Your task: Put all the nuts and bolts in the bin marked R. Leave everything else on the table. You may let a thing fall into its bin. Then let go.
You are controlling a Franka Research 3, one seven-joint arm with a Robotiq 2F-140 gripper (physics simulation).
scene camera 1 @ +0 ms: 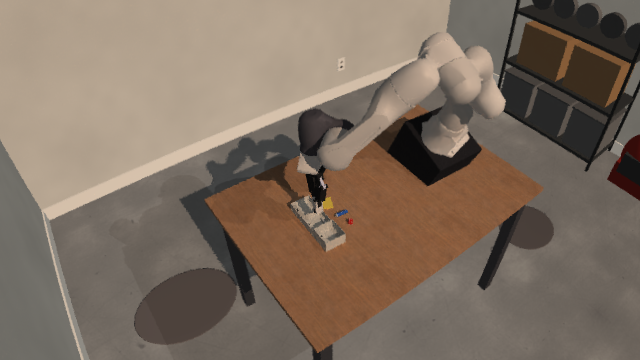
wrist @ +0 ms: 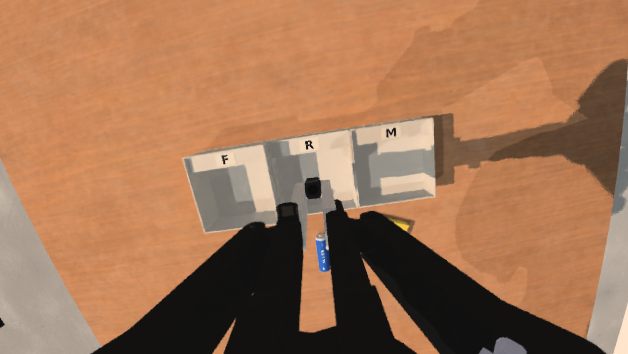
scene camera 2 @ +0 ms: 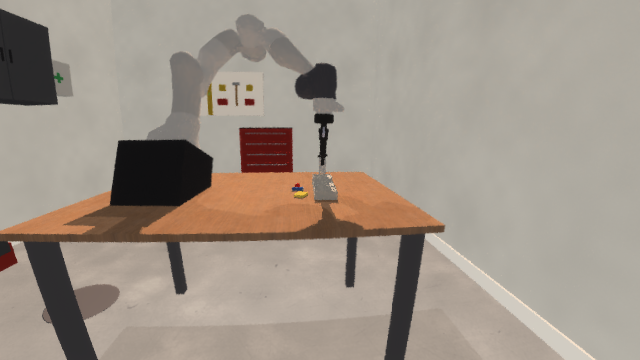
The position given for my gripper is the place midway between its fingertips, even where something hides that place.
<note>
In view: my gripper (wrist: 313, 196) and a grey three-part bin tray (scene camera 1: 329, 235).
The grey three-part bin tray is seen too in the wrist view (wrist: 376, 164).
</note>
